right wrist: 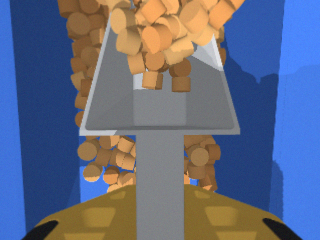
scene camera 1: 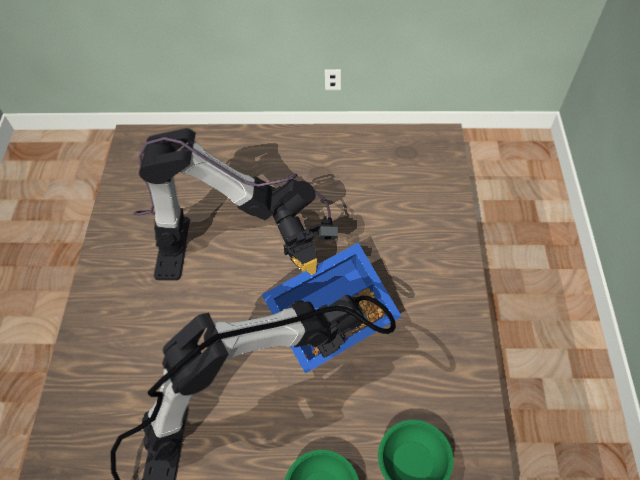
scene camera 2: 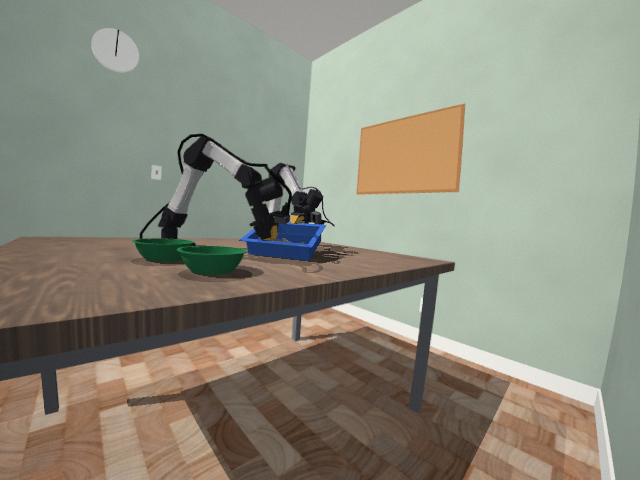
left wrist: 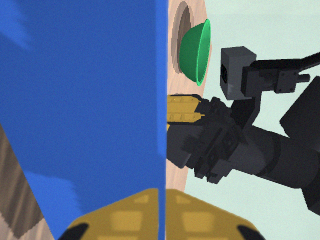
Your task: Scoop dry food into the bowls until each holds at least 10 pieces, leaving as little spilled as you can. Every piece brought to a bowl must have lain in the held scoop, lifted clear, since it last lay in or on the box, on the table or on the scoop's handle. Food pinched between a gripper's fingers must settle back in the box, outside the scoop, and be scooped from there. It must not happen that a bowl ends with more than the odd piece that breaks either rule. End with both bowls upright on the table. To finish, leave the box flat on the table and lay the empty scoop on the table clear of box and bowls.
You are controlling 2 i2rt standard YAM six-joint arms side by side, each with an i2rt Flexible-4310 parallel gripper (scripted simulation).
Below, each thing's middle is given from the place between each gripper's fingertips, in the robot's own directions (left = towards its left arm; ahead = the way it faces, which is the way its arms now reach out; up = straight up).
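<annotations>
From my right hand, I find the blue box [scene camera 1: 348,274] 10 mm ahead, 60 mm to the left and 10 mm above, while the grey scoop [right wrist: 117,104] is 20 mm to the left of that hand, 40 mm ahead of it and 20 mm below it. Going by its middle, the scoop is nearer to my right hand than to my left hand.
My left hand [scene camera 1: 313,274] has the blue box 80 mm to the right of it, 40 mm ahead of it and 50 mm below it. The grey scoop, counted from my left hand as well, is 110 mm to the right, 60 mm ahead and 80 mm below. Going by their middles, the blue box is the nearest to my left hand of the things named here.
</annotations>
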